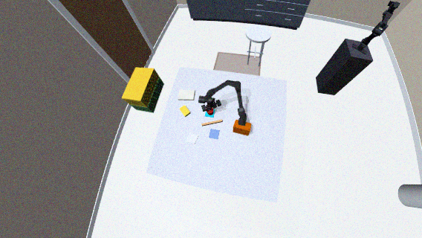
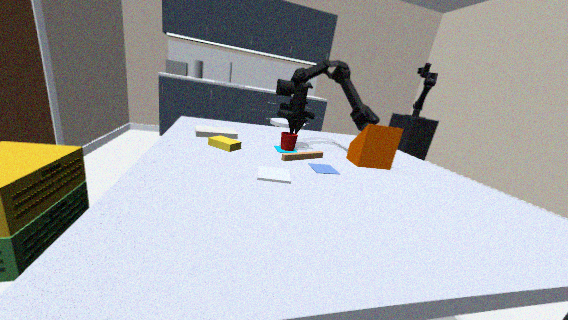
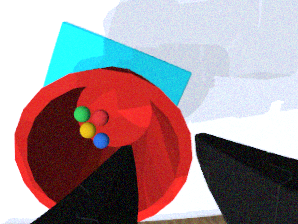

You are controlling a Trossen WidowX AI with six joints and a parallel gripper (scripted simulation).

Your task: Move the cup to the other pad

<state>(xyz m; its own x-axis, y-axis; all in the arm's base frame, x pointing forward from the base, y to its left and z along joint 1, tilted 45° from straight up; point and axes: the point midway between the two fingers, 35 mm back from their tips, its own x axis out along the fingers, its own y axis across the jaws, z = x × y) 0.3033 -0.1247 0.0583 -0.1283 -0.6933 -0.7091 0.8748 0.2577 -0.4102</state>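
My gripper tip is now 20 mm short of the red cup, 10 mm to the right of it and 30 mm above it. Also, from my gripper tip: yellow block: 300 mm ahead, 30 mm to the left, 60 mm below; cyan pad: 30 mm ahead, 10 mm to the left, 80 mm below; wooden stick: 10 mm behind, 120 mm to the left, 70 mm below.
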